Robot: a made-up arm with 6 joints.
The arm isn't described. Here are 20 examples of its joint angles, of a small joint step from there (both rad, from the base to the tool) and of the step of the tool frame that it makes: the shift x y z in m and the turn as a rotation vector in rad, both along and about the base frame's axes.
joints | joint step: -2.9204 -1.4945 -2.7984 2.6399 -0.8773 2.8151 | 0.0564 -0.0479 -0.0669 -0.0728 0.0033 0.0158
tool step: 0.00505 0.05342 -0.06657 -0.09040 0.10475 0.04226
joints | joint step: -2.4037 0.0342 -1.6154 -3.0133 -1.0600 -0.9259 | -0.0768 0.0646 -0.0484 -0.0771 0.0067 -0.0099
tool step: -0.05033 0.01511 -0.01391 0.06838 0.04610 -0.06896
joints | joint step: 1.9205 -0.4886 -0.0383 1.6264 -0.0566 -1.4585 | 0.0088 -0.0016 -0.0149 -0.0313 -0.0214 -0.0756
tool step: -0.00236 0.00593 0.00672 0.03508 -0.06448 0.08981
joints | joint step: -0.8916 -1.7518 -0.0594 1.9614 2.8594 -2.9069 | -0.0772 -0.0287 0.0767 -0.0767 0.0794 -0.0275
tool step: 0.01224 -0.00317 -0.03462 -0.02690 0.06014 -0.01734
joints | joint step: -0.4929 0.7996 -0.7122 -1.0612 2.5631 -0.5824 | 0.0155 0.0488 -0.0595 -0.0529 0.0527 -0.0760
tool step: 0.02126 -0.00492 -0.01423 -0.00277 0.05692 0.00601
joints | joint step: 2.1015 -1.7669 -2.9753 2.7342 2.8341 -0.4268 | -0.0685 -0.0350 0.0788 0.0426 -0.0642 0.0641
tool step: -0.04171 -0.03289 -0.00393 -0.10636 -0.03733 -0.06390
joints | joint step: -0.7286 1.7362 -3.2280 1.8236 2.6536 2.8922 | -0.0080 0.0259 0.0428 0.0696 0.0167 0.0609
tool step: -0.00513 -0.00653 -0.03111 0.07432 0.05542 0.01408
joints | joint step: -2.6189 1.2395 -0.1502 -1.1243 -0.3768 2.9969 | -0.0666 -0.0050 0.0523 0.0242 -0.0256 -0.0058
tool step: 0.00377 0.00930 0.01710 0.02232 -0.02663 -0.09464
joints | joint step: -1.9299 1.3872 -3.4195 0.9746 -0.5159 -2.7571 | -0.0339 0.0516 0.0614 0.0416 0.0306 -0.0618
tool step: -0.03759 -0.02076 -0.06321 0.14938 -0.04246 -0.03005
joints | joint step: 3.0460 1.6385 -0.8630 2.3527 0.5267 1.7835 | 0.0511 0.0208 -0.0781 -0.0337 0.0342 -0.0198
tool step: -0.02321 -0.00848 -0.02566 -0.04102 0.09148 0.07629
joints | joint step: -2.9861 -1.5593 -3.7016 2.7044 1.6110 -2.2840 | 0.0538 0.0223 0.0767 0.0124 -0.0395 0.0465
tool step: 0.02818 0.04775 0.04112 0.02575 -0.15215 0.02559
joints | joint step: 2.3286 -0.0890 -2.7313 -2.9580 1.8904 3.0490 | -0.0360 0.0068 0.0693 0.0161 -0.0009 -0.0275
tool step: -0.02318 0.02920 0.00016 -0.08247 -0.03121 -0.02178
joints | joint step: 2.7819 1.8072 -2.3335 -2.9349 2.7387 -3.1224 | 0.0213 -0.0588 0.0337 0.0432 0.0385 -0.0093
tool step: -0.01607 -0.00774 0.03311 0.00591 0.06362 -0.02940
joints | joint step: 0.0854 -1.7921 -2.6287 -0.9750 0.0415 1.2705 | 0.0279 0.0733 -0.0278 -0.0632 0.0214 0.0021
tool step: 0.00298 -0.02495 0.05732 0.05777 0.06288 0.02625
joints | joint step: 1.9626 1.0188 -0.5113 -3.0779 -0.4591 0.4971 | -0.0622 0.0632 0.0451 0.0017 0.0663 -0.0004
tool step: 0.02274 -0.02507 -0.00828 -0.03794 -0.01879 -0.06113
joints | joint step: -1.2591 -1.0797 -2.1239 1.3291 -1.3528 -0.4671 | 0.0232 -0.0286 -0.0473 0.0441 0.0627 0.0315
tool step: -0.02295 0.02411 -0.01564 -0.11034 0.03972 0.06802
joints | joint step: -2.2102 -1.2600 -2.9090 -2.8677 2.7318 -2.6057 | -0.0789 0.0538 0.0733 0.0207 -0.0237 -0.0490
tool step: 0.03446 -0.05050 0.06978 0.15021 -0.06133 -0.03102
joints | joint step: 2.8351 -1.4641 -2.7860 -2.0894 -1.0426 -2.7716 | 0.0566 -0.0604 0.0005 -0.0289 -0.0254 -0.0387
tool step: 0.02730 0.04032 -0.04681 -0.00532 0.08052 0.00106
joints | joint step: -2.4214 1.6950 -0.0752 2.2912 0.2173 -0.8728 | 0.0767 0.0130 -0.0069 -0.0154 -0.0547 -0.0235
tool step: -0.00677 0.00372 -0.00050 -0.00308 -0.05600 0.11891
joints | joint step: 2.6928 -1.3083 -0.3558 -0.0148 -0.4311 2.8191 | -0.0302 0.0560 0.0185 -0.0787 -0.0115 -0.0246
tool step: -0.02406 0.00654 -0.00940 0.06179 -0.10068 -0.04558
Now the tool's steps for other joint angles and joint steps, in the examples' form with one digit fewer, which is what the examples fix.
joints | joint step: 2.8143 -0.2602 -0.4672 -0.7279 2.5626 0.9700 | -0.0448 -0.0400 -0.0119 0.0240 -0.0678 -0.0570
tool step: 0.0082 0.0077 0.0070 -0.0649 0.1104 -0.0489
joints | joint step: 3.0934 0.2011 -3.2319 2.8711 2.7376 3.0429 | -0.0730 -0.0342 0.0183 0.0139 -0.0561 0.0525
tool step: 0.0206 0.0013 0.0078 0.0063 -0.0447 -0.1059
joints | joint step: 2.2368 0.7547 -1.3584 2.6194 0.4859 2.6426 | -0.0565 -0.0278 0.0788 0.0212 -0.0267 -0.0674
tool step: 0.0479 0.0007 -0.0074 -0.0151 -0.0791 -0.0457
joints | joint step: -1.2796 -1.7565 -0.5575 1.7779 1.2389 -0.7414 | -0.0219 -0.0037 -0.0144 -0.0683 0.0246 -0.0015
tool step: 0.0043 0.0064 0.0005 -0.0412 0.0574 -0.0514
